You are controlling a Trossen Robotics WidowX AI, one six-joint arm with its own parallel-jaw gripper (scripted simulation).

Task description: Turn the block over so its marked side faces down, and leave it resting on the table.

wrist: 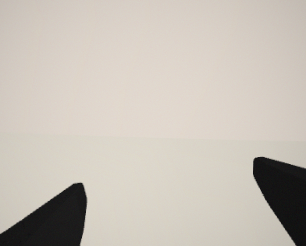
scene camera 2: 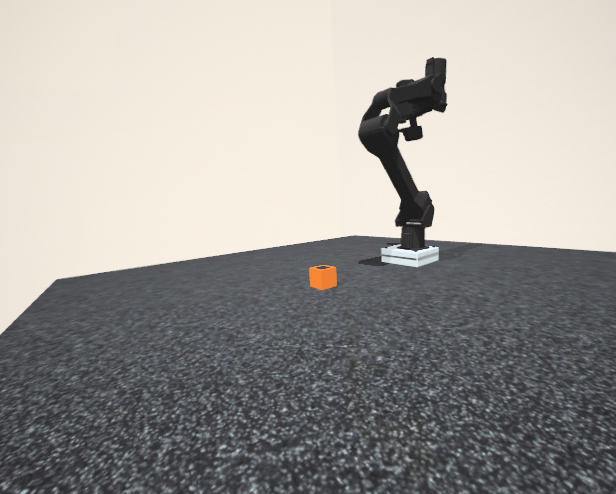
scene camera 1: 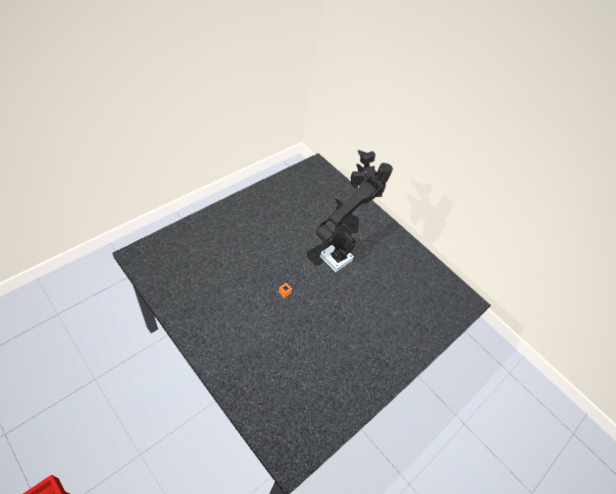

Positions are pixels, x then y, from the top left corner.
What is my gripper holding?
Nothing.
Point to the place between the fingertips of my gripper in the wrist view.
170,179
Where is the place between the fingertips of my gripper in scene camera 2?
393,119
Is my gripper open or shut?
Open.
